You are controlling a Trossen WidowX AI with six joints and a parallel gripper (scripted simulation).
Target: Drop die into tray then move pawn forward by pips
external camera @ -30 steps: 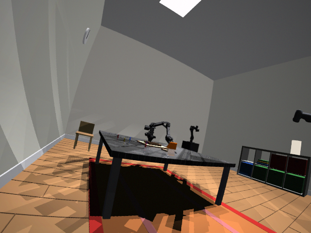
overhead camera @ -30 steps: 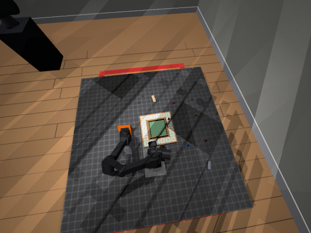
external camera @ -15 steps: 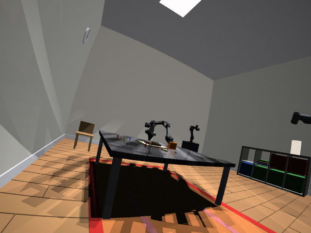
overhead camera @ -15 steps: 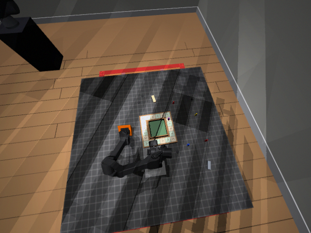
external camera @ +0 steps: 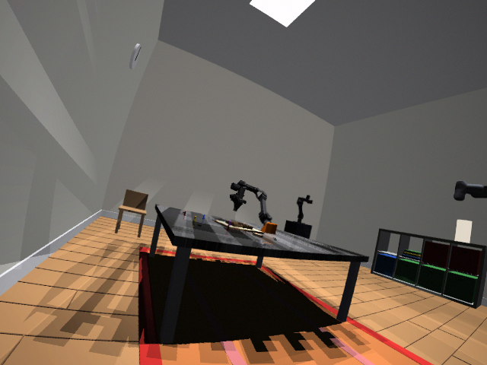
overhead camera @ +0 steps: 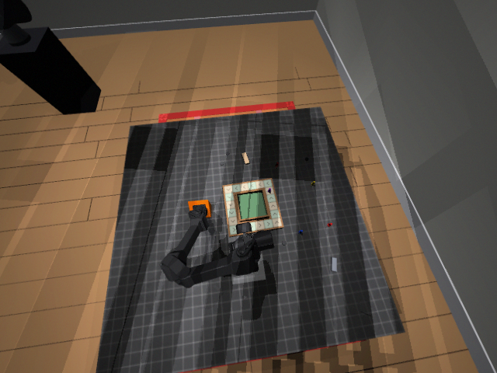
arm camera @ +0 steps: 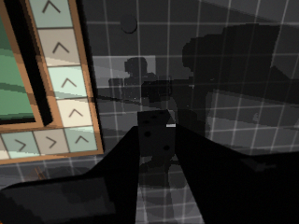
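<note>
The purple pawn is 290 mm to the left of my gripper tip, 150 mm ahead of it and 90 mm below it. The rest, counted from my gripper tip: green dice tray: 220 mm to the left, 110 mm below, 40 mm ahead; white die: right at my gripper tip; blue pawn: 280 mm ahead, 110 mm below, 50 mm to the left.
</note>
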